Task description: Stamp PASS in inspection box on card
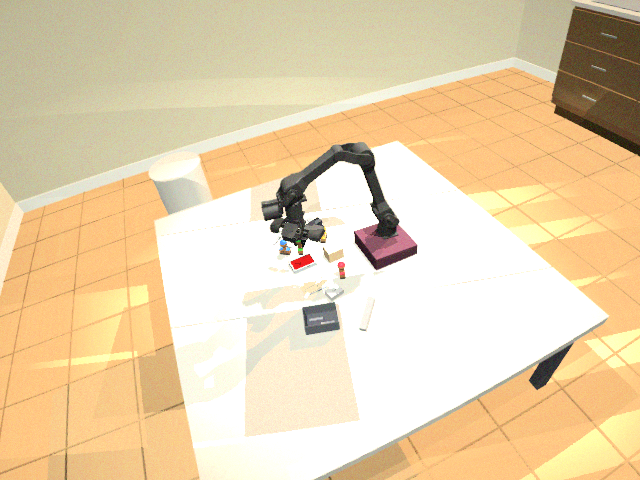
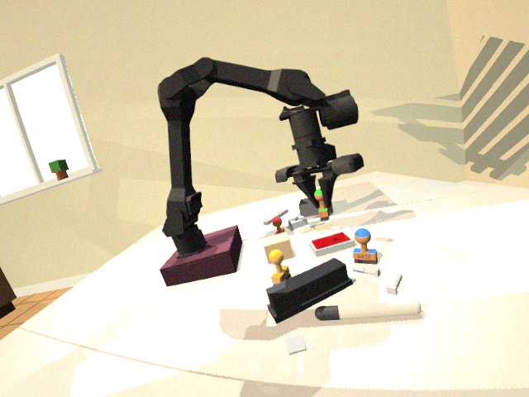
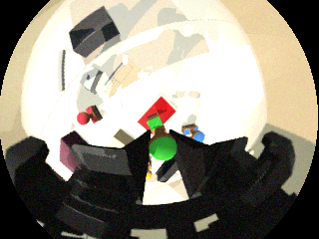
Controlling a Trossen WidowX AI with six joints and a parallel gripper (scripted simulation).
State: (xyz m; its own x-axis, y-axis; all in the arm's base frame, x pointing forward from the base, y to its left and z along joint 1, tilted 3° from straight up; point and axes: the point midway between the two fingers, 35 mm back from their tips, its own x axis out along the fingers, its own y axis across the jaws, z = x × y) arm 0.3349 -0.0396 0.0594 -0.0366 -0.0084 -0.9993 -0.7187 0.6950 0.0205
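My gripper tip is now 9 cm above the red ink pad. From my gripper tip the other things lie so: blue-knobbed date stamp: 4 cm ahead, 9 cm to the right, 8 cm below; then green-knobbed stamp: right at my gripper tip; then tan box: 12 cm behind, 1 cm to the left, 7 cm below.
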